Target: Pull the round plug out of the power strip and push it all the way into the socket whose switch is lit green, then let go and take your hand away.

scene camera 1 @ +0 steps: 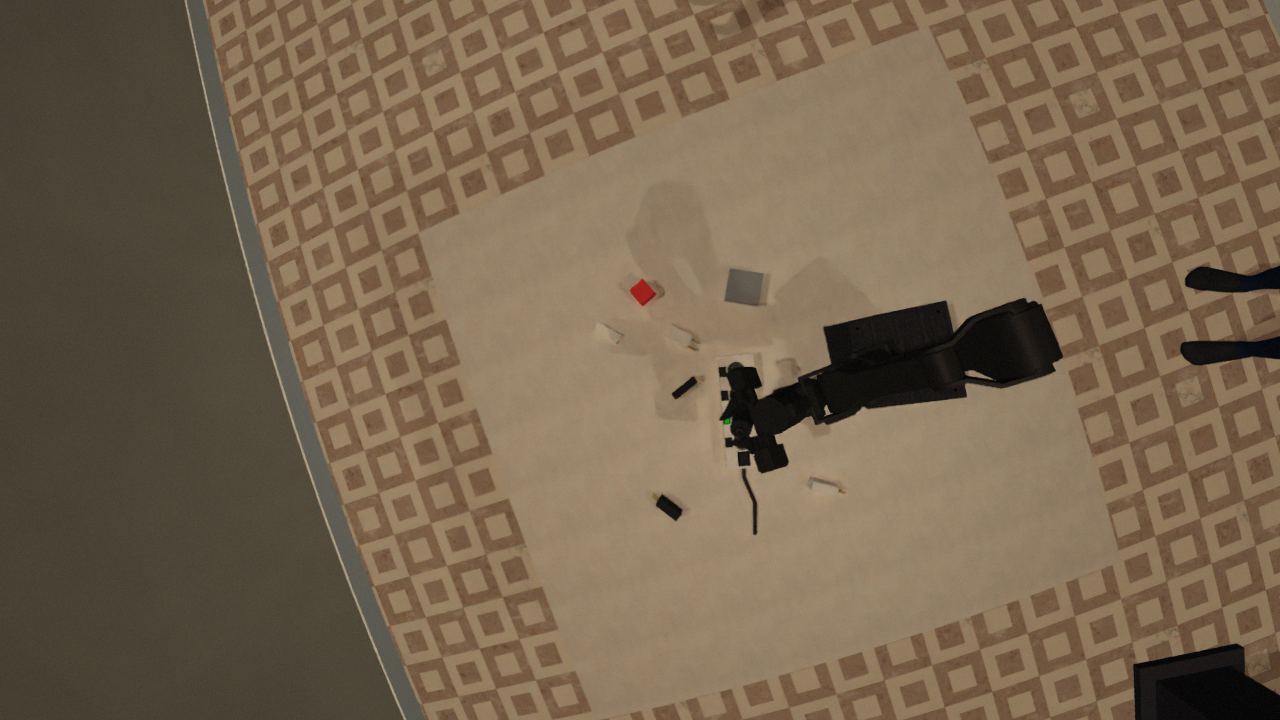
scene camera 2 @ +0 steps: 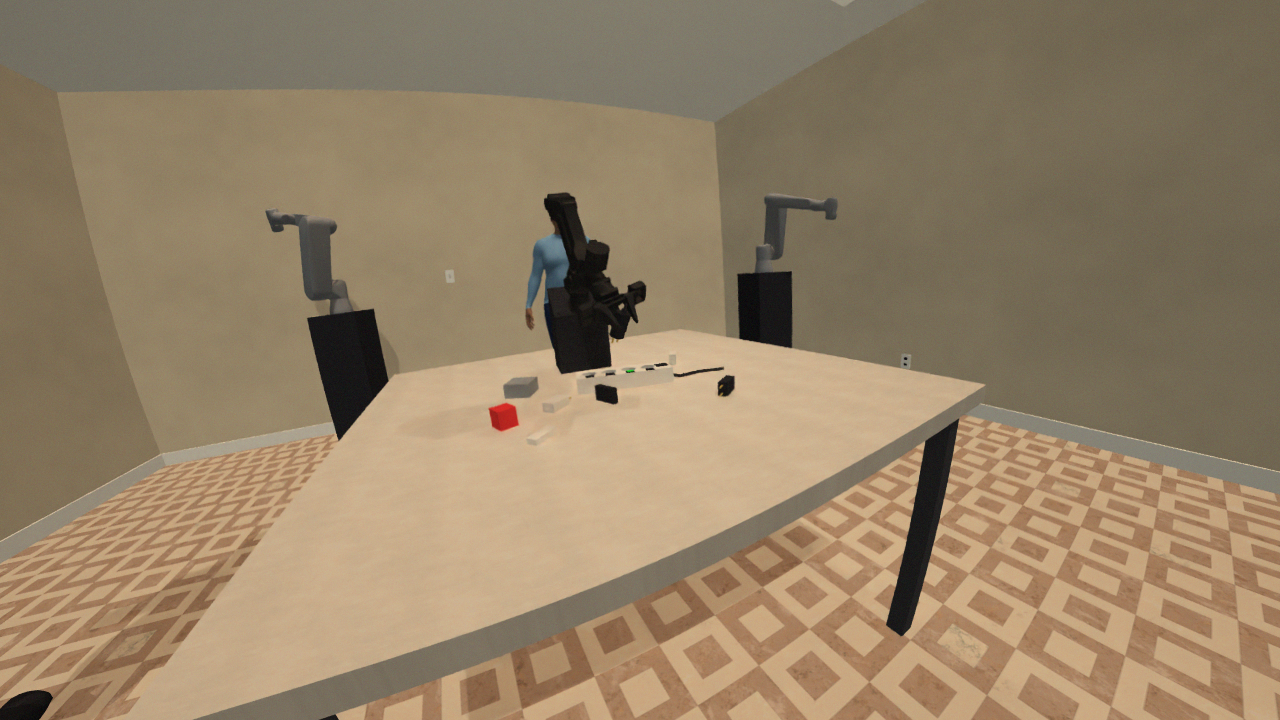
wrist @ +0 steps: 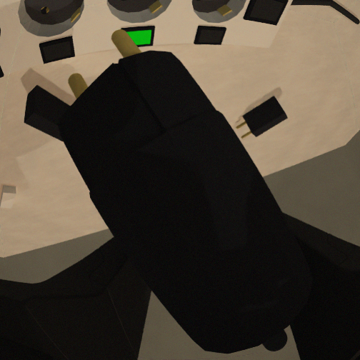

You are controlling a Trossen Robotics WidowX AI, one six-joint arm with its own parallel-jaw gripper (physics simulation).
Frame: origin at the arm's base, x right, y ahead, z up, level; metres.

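Seen in the pictures: gripper, fingertip midpoint: (scene camera 1: 724,431) (scene camera 2: 629,326); arm's base, origin of the base link: (scene camera 2: 579,304).
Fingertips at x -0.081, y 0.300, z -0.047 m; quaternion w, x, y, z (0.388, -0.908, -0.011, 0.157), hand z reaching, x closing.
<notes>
Offsets run from my fingertips to a thing's top centre. "spot": to the spot under its first point.
My gripper (scene camera 1: 739,422) (scene camera 2: 624,308) is shut on the round plug (wrist: 175,165), a black body that fills the middle of the wrist view, with two brass pins toward the upper left. It is held in the air above the white power strip @[dx +0.015, dy -0.043, dz -0.114 m] (scene camera 1: 739,360) (scene camera 2: 626,382) (wrist: 175,38), apart from it. The green-lit switch @[spot: dx +0.002, dy -0.011, dz -0.114 m] (scene camera 1: 726,420) (scene camera 2: 630,370) (wrist: 143,37) shows just past the pins in the wrist view. Its round dark socket (wrist: 137,5) is partly cut off by the top edge there; its holes show poorly. The arm hides much of the strip in scene camera 1.
A black block @[dx +0.084, dy +0.067, dz -0.122 m] (scene camera 1: 684,387) (scene camera 2: 606,394) (wrist: 44,112) lies beside the strip. A black two-pin plug @[dx -0.171, dy +0.152, dz -0.124 m] (scene camera 1: 668,506) (scene camera 2: 725,385) (wrist: 265,116), white plugs @[dx +0.193, dy +0.053, dz -0.135 m] (scene camera 1: 681,336) @[dx -0.184, dy -0.206, dz -0.124 m] (scene camera 1: 824,485), a red cube @[dx +0.308, dy +0.122, dz -0.117 m] (scene camera 1: 642,291) (scene camera 2: 503,416) and a grey block @[dx +0.279, dy -0.097, dz -0.121 m] (scene camera 1: 744,286) (scene camera 2: 520,387) lie around it.
</notes>
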